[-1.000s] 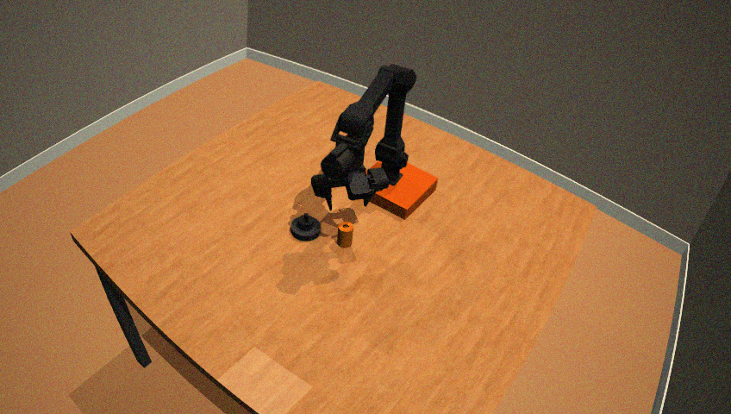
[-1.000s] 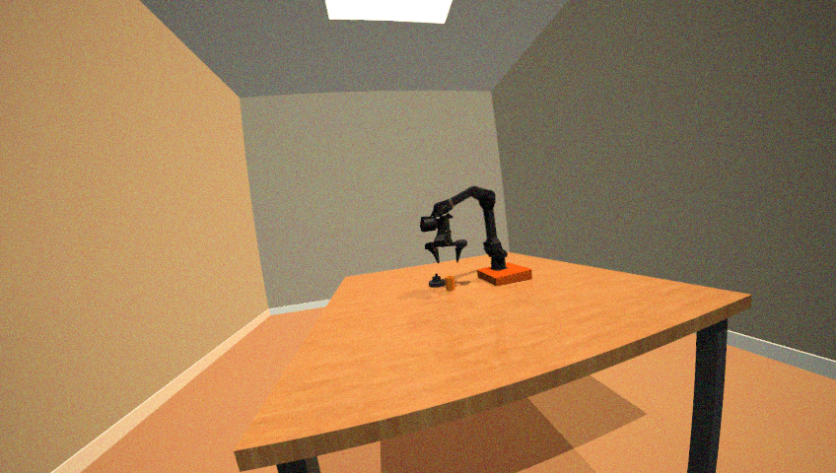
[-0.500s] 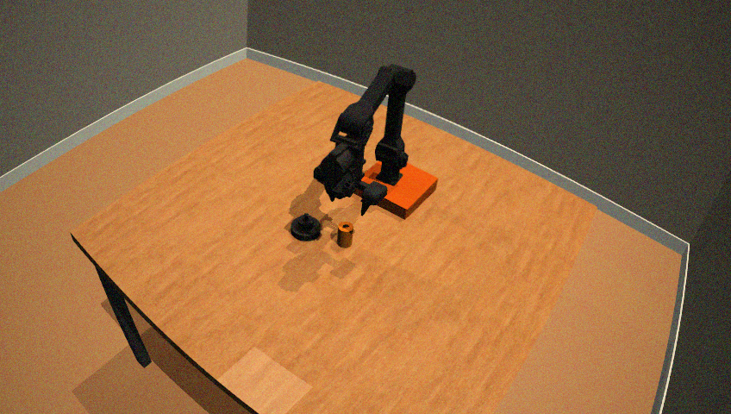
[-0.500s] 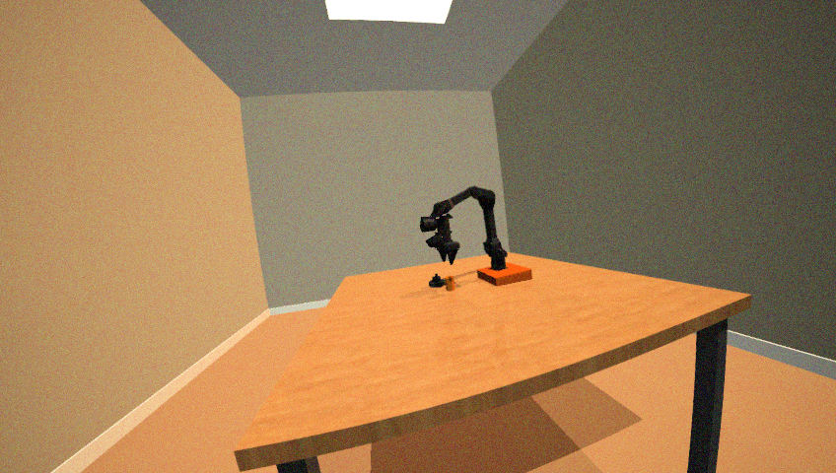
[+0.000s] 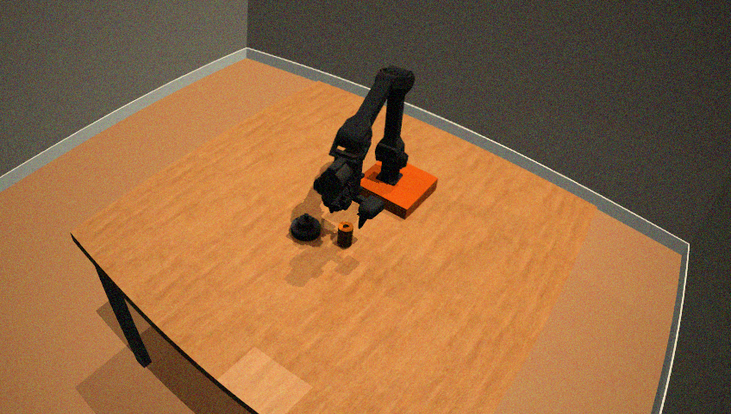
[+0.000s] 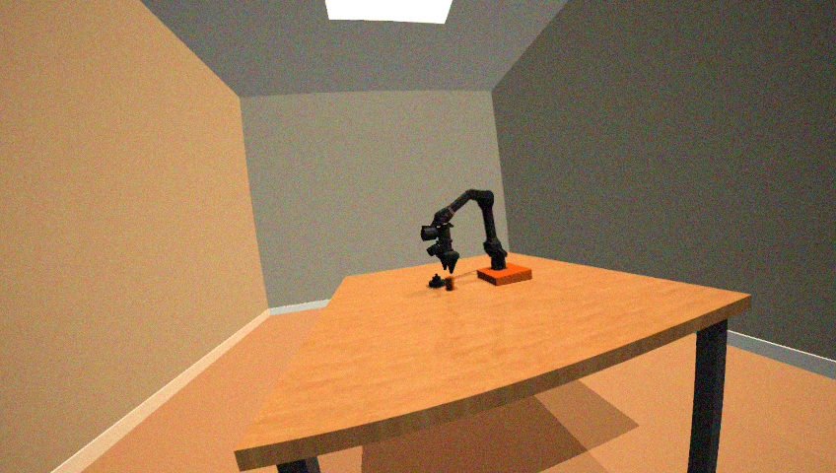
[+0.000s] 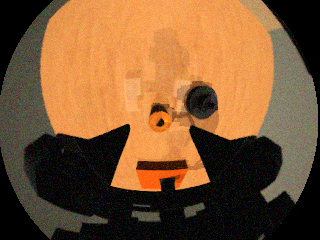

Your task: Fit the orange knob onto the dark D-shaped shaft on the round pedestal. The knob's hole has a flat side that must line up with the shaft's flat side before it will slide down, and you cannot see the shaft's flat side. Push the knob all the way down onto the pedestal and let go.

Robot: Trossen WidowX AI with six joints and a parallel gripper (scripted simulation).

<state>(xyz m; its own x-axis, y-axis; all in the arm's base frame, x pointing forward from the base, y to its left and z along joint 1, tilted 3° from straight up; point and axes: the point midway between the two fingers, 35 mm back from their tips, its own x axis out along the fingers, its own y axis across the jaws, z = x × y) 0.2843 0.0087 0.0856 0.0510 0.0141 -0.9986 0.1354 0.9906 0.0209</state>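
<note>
Right now my gripper tip is 5 cm above the orange knob. Also, from my gripper tip: round pedestal: 2 cm ahead, 11 cm to the right, 5 cm below.
</note>
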